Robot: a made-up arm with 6 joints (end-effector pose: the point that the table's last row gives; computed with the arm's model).
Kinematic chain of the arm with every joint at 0, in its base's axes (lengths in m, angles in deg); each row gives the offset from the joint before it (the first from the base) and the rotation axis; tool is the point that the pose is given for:
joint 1: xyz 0 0 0.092 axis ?
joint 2: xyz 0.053 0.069 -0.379 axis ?
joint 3: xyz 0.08 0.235 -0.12 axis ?
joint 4: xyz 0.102 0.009 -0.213 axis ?
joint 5: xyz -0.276 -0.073 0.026 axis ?
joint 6: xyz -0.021 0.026 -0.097 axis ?
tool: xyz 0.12 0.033 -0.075
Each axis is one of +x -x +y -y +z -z.
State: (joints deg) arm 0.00 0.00 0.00 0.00 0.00 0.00
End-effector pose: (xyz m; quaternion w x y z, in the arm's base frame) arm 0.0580 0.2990 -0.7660 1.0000 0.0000 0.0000 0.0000
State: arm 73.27 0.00 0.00 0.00 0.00 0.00
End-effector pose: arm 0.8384 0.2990 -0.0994 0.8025 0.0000 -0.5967 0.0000
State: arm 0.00 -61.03 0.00 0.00 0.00 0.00
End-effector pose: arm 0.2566 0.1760 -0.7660 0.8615 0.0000 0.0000 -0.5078
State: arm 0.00 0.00 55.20 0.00 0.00 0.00
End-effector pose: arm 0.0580 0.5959 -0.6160 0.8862 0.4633 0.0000 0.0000
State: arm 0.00 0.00 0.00 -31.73 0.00 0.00
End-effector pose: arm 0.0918 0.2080 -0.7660 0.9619 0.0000 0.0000 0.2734
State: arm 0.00 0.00 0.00 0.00 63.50 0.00
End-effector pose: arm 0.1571 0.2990 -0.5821 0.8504 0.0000 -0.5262 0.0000
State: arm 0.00 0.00 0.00 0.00 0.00 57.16
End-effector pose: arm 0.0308 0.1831 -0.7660 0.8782 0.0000 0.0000 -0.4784
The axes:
joint 1: -y
joint 2: +z
joint 3: +x
joint 4: -z
joint 5: -y
joint 6: -z

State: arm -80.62 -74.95 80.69 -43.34 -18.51 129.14
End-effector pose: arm -0.8289 0.1951 -0.5854 0.0706 -0.1024 0.2451 -0.9615
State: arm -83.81 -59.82 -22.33 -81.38 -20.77 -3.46
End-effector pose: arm -0.7565 -0.1267 -0.0086 0.4391 0.0675 0.8725 0.2034
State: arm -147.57 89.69 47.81 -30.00 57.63 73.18
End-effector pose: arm -0.2207 0.2365 0.8892 0.1608 -0.2793 -0.7893 0.5226
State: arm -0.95 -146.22 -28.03 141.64 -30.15 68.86
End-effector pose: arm -0.0514 -0.4085 -0.8769 0.9724 -0.0392 0.2167 0.0776
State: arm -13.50 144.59 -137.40 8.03 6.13 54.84
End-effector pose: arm -0.0136 0.0066 -0.0901 0.3412 0.2702 -0.8678 0.2400
